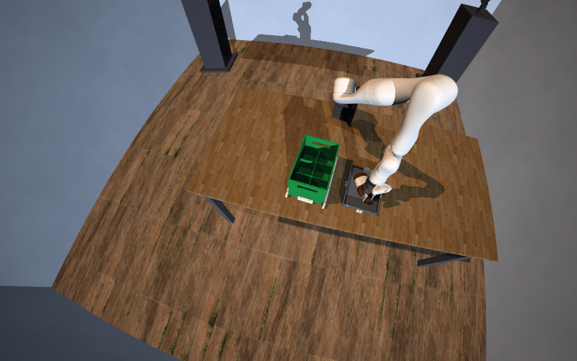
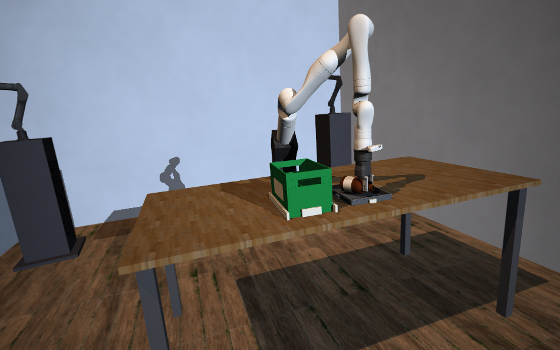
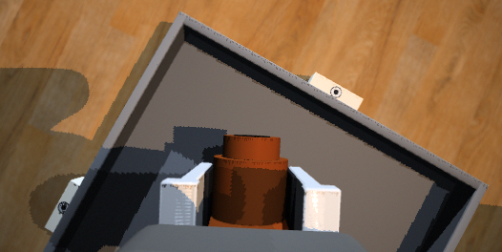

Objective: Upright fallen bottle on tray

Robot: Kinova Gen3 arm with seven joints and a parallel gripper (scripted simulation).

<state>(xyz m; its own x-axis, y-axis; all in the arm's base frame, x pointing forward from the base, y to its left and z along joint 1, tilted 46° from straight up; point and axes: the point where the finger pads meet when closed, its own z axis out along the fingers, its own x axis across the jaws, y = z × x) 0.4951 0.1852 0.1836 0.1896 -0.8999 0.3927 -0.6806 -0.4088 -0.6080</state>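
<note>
My hand is 5 cm past the brown bottle, 1 cm to the left of it and 1 cm above it. Also, from my hand: green crate (29 cm to the right, 11 cm behind, 3 cm above); then tray (7 cm behind, 4 cm below, 1 cm to the right).
</note>
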